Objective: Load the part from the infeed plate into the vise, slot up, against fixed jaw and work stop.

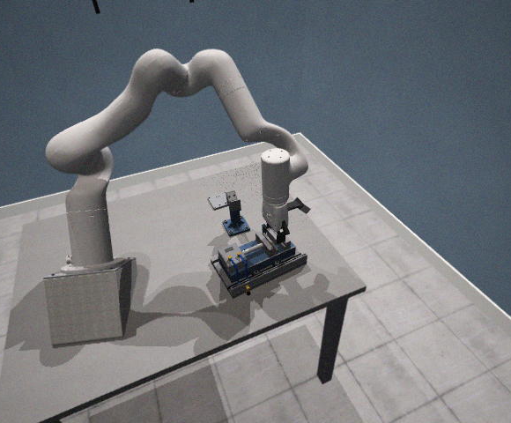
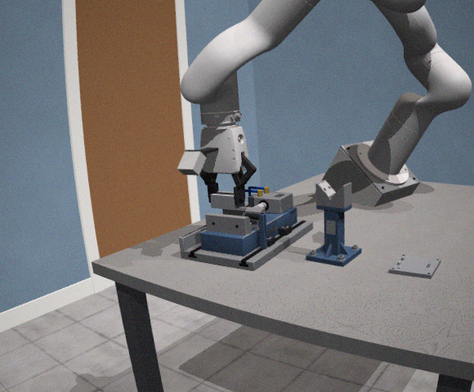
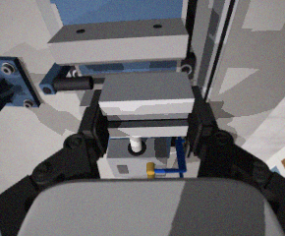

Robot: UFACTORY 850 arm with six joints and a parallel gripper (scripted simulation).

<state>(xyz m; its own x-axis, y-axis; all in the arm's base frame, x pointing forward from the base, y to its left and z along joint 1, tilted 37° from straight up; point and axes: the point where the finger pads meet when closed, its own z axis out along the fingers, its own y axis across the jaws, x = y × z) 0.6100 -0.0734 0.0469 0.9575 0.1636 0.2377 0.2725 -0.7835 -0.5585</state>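
The part lies 1 cm below my hand. Round my hand: fixed jaw 3 cm ahead, 3 cm to the left, 5 cm below; then moving jaw 4 cm behind, 1 cm to the left, 5 cm below; then work stop 2 cm behind, 6 cm to the left, 4 cm below.
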